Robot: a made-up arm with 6 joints.
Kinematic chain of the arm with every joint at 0, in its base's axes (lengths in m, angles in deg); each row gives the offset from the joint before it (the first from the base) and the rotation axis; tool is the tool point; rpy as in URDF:
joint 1: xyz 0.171 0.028 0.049 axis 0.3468 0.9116 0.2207
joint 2: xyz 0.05 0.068 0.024 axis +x
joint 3: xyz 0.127 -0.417 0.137 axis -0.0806 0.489 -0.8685
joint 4: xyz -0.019 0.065 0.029 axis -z
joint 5: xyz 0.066 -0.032 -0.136 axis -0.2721 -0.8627 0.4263
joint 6: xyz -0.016 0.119 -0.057 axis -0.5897 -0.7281 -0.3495
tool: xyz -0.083 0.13 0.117 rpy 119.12 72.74 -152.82
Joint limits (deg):
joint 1: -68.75..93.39
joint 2: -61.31..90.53
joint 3: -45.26..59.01
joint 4: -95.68..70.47
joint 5: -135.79..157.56
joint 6: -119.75..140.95
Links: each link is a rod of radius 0.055 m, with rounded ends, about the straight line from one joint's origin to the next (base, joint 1, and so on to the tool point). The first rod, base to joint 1, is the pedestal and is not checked.
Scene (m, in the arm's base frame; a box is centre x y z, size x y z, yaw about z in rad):
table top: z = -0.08
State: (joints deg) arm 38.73 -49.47 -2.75 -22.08 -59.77 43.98
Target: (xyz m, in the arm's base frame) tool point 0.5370 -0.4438 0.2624
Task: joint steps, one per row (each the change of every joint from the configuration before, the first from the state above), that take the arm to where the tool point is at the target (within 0.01 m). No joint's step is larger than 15 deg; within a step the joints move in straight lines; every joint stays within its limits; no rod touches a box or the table.
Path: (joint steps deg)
1: -9.55 7.04 12.35 9.32 -5.54 -5.57
2: -9.55 7.03 12.35 9.31 -5.53 -5.56
3: -9.54 7.04 12.36 9.32 -5.54 -5.57
4: -9.55 7.03 12.35 9.32 -5.54 -5.56
5: -9.55 7.04 12.35 9.32 -5.53 -5.57

